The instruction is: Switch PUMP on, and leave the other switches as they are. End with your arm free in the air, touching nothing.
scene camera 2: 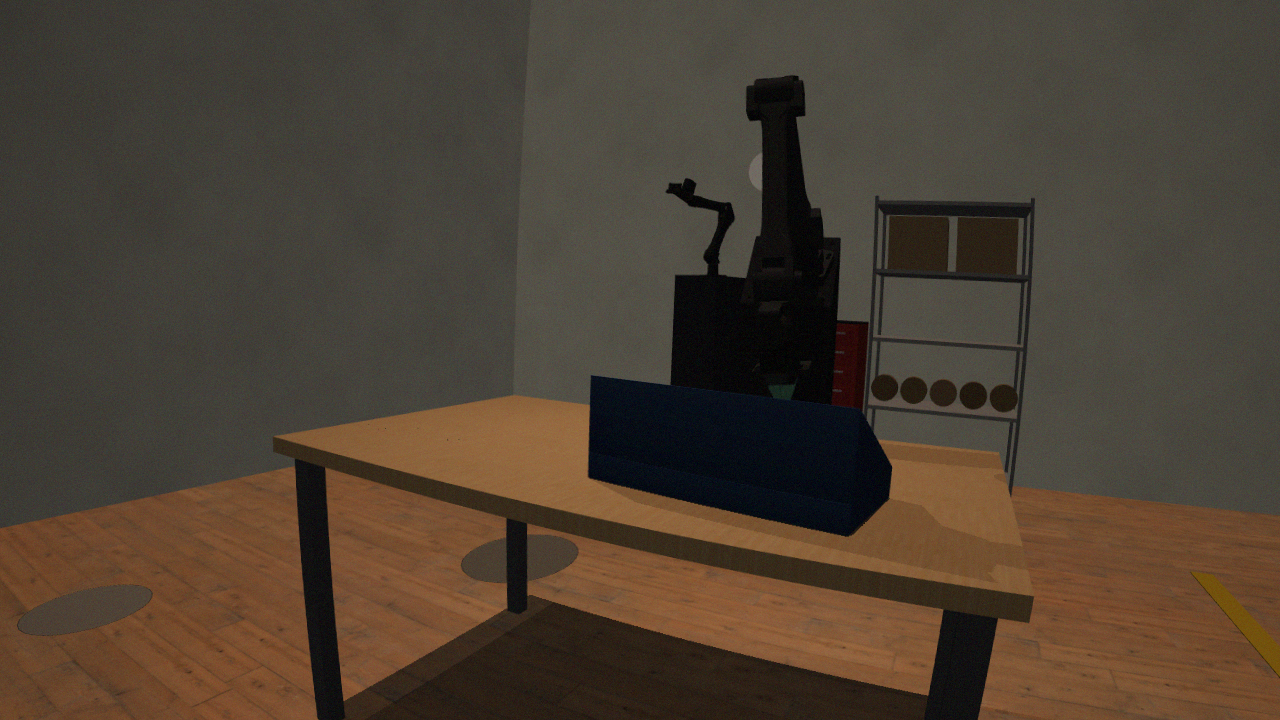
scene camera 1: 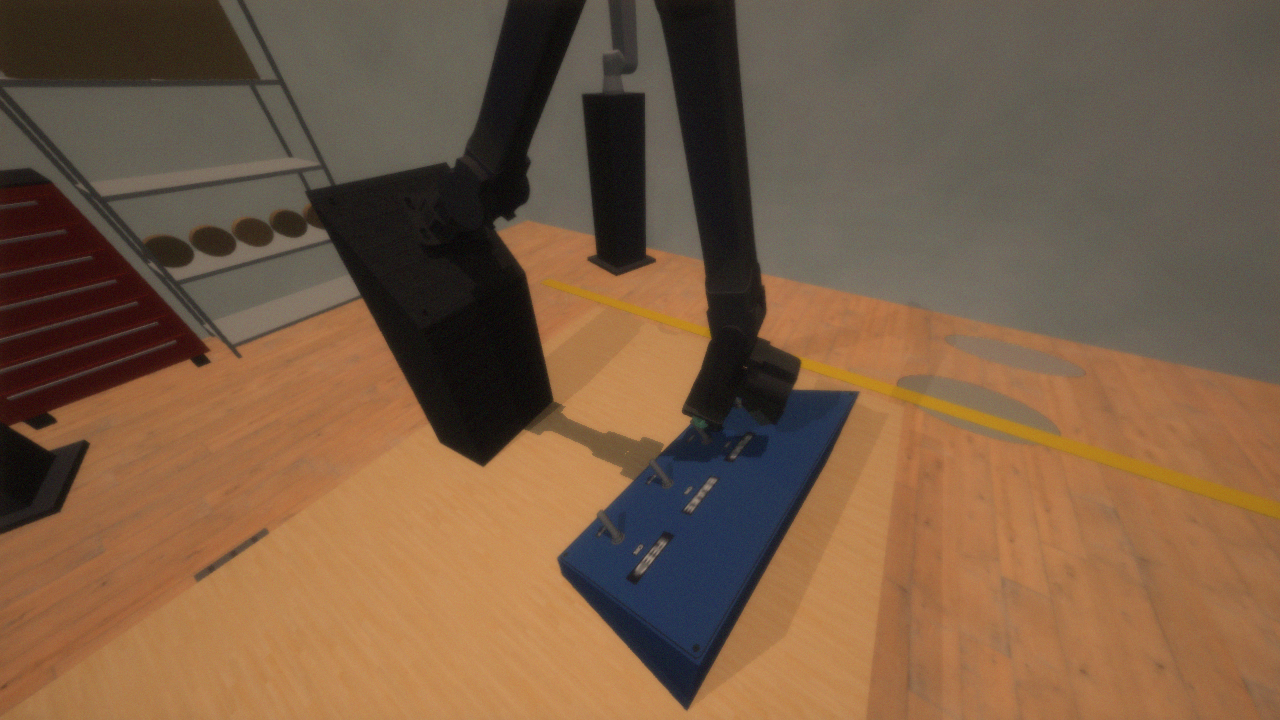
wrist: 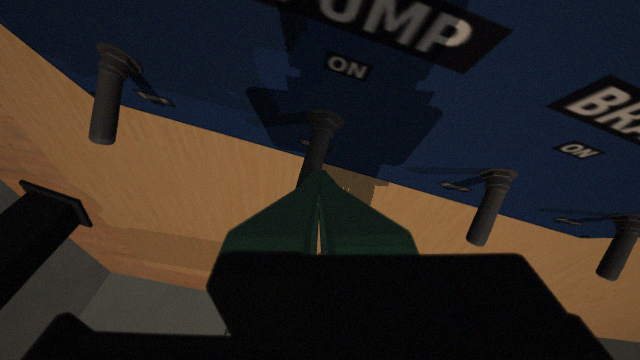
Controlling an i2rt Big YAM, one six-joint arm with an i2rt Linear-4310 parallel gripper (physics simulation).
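Pixels of known places: gripper, fingertip midpoint: [scene camera 1: 699, 426] [wrist: 319, 179]; arm's base, origin of the base link: [scene camera 2: 806, 263] [scene camera 1: 445, 221].
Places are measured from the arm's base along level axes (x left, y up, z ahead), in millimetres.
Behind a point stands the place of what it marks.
Observation:
The blue switch panel [scene camera 1: 760, 528] @(x 112, y -260, z 610 mm) [scene camera 2: 716, 443] @(x 214, y -336, z 611 mm) [wrist: 200, 75] @(x 299, y -346, z 421 mm) stands on the table. The PUMP lever [wrist: 318, 137] @(x 227, y -334, z 424 mm) is second from left in the wrist view and leans away from its ON label [wrist: 348, 66] @(x 233, y -326, z 468 mm), toward the table. The BRA... lever [wrist: 487, 210] @(x 109, y -328, z 432 mm) to its right, the far left lever [wrist: 104, 105] @(x 339, y -325, z 392 mm) and the far right lever [wrist: 617, 250] @(x -8, y -329, z 450 mm) lean the same way. My gripper [scene camera 1: 700, 424] @(x 219, y -316, z 412 mm) [scene camera 2: 781, 392] [wrist: 319, 179] @(x 219, y -316, z 412 mm) is shut and empty. Its green fingertips are at the free end of the PUMP lever, hiding that end; whether they touch it I cannot tell.
The wooden table [scene camera 1: 358, 573] @(x -342, y -445, z 197 mm) [scene camera 2: 429, 447] @(x -428, y -445, z 789 mm) bears the panel. A black pedestal [scene camera 1: 487, 358] @(x -27, y -221, z 96 mm) stands beyond the panel in scene camera 1. Farther off are a red drawer cabinet [scene camera 1: 80, 295], a shelf rack [scene camera 2: 1027, 313] and another arm on a black stand [scene camera 1: 615, 170].

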